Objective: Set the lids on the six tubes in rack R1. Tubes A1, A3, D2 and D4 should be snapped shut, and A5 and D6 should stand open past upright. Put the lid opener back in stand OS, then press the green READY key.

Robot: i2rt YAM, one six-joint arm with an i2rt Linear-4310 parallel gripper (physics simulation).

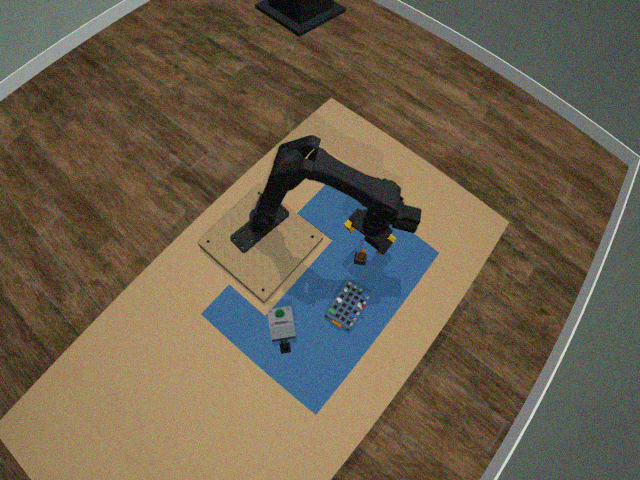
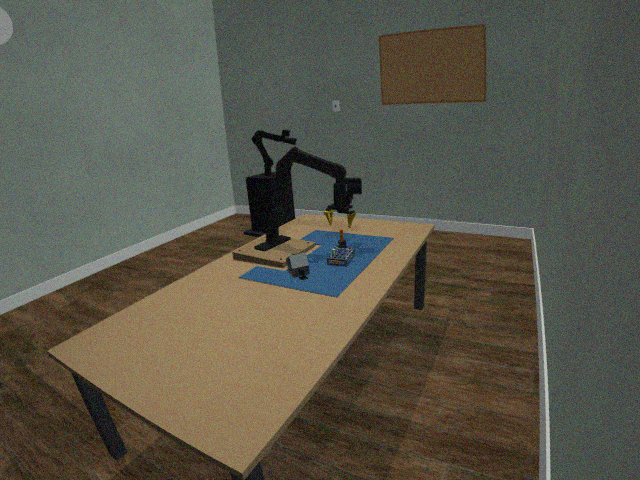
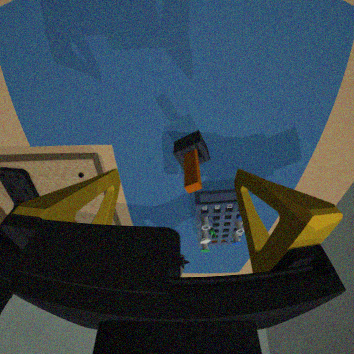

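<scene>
My gripper is open and empty, above the blue mat. The orange lid opener stands upright in its dark stand OS, below the fingers and apart from them. The grey rack R1 sits beside the stand, with small tubes and white, green, blue and red spots. The lid angles and tube labels are too small to tell. The green READY key is on a grey box.
The blue mat lies on the wooden table. The arm's wooden base board is beside the mat. A small black block adjoins the grey box.
</scene>
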